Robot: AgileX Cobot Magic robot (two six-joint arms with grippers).
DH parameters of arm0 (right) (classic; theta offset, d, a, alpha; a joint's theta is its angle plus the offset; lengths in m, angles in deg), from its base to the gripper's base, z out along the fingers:
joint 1: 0 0.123 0 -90
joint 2: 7.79 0 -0.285 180
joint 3: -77.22 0 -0.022 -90
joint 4: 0 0.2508 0 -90
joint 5: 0 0 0.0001 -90
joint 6: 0 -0.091 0 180
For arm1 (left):
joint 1: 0 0.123 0 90
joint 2: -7.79 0 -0.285 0
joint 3: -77.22 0 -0.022 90
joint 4: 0 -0.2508 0 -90
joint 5: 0 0 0.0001 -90
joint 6: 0 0.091 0 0
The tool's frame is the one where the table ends.
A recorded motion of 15 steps. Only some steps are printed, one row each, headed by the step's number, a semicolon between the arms.
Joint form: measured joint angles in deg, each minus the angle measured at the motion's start. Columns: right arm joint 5, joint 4, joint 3, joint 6, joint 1, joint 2; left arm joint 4, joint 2, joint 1, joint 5, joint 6, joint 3.
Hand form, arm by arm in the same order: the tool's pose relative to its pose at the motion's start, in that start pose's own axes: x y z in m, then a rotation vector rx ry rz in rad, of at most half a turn. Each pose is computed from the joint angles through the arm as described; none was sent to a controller.
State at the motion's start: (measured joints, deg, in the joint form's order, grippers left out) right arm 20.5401 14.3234 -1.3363 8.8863 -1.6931 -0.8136; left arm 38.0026 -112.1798 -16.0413 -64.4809 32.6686 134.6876
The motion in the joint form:
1: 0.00 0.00 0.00 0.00 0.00 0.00; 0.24 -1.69 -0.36 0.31 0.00 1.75
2: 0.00 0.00 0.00 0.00 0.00 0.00; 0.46 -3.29 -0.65 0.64 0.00 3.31
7: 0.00 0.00 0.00 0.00 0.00 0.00; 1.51 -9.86 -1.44 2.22 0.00 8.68
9: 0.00 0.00 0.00 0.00 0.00 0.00; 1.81 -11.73 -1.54 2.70 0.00 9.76
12: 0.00 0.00 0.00 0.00 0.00 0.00; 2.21 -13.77 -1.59 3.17 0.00 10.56
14: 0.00 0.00 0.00 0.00 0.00 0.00; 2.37 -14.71 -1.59 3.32 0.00 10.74
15: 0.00 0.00 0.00 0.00 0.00 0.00; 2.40 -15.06 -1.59 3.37 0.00 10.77
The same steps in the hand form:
1: 0.0000 0.0000 0.0000 0.0000 0.0000 0.0000; -0.0002 0.0021 0.0080 0.0057 -0.0070 0.0015
2: 0.0000 0.0000 0.0000 0.0000 0.0000 0.0000; 0.0003 0.0044 0.0158 0.0102 -0.0127 0.0015
7: 0.0000 0.0000 0.0000 0.0000 0.0000 0.0000; 0.0081 0.0171 0.0499 0.0254 -0.0266 -0.0128
9: 0.0000 0.0000 0.0000 0.0000 0.0000 0.0000; 0.0128 0.0219 0.0606 0.0288 -0.0247 -0.0223
12: 0.0000 0.0000 0.0000 0.0000 0.0000 0.0000; 0.0198 0.0277 0.0732 0.0340 -0.0171 -0.0373
14: 0.0000 0.0000 0.0000 0.0000 0.0000 0.0000; 0.0240 0.0307 0.0794 0.0368 -0.0098 -0.0460
15: 0.0000 0.0000 0.0000 0.0000 0.0000 0.0000; 0.0258 0.0318 0.0819 0.0376 -0.0062 -0.0494

